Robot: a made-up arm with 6 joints.
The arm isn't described. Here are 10 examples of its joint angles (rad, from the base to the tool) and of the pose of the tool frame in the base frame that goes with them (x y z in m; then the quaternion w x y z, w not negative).
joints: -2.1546 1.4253 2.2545 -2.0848 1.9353 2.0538
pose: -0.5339 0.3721 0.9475 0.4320 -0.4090 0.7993 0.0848
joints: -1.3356 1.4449 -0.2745 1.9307 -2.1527 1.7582
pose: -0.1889 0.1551 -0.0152 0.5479 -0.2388 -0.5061 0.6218
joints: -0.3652 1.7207 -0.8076 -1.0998 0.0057 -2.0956
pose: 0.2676 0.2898 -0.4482 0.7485 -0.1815 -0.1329 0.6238
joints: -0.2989 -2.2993 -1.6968 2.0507 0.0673 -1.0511
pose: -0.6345 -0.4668 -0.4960 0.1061 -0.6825 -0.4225 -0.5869
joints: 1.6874 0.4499 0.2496 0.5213 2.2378 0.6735
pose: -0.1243 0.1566 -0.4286 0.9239 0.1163 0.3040 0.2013
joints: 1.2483 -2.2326 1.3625 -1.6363 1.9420 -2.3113
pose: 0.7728 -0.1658 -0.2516 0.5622 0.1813 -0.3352 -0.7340
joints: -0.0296 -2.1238 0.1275 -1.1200 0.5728 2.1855
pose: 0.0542 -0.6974 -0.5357 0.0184 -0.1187 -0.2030 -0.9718
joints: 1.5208 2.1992 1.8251 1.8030 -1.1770 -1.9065
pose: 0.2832 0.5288 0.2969 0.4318 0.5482 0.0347 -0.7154
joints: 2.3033 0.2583 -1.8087 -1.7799 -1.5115 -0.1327
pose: 0.4605 0.7639 0.2499 0.3860 0.7588 -0.4355 -0.2924
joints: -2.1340 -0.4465 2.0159 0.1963 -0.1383 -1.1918
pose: 0.1735 -0.4760 0.7955 0.7676 -0.3726 0.1922 0.4849
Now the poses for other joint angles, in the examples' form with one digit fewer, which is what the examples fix.
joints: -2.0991 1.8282 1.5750 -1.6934 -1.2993 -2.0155
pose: -0.078 0.270 0.321 0.593 -0.312 -0.509 0.541
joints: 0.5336 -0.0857 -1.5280 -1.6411 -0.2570 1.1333
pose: -0.630 0.670 -0.167 0.808 0.589 -0.034 -0.007
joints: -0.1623 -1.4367 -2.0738 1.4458 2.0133 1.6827
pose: -0.497 0.112 -0.721 0.716 -0.118 0.048 -0.686
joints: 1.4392 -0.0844 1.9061 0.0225 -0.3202 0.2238
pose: -0.121 -0.290 -0.661 0.392 -0.754 -0.380 -0.365
